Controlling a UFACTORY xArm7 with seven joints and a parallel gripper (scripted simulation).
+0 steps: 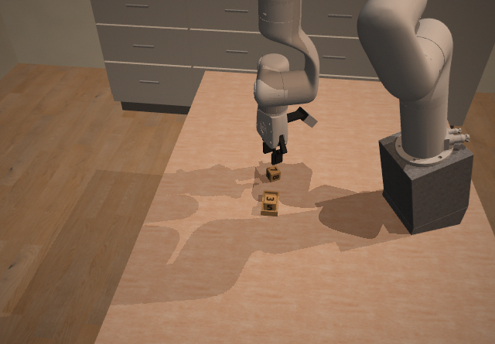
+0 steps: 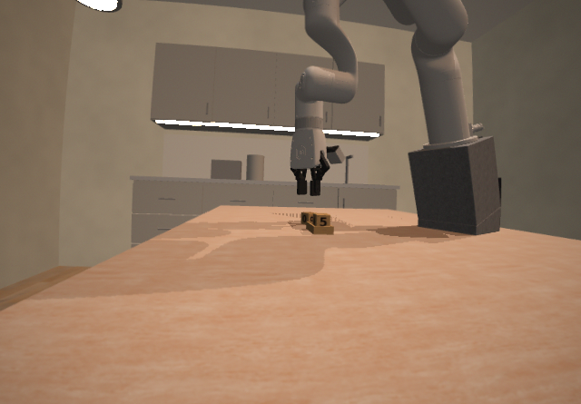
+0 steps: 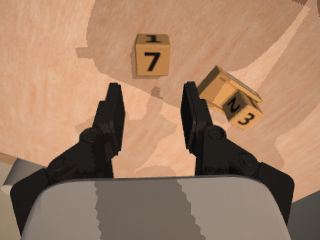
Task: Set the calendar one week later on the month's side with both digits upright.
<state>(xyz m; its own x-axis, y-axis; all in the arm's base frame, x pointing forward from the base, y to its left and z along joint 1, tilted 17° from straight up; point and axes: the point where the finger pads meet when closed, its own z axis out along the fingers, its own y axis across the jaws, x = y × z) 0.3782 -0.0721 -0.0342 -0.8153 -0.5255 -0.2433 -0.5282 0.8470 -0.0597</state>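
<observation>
Now: hand 8 cm above the wooden cube.
</observation>
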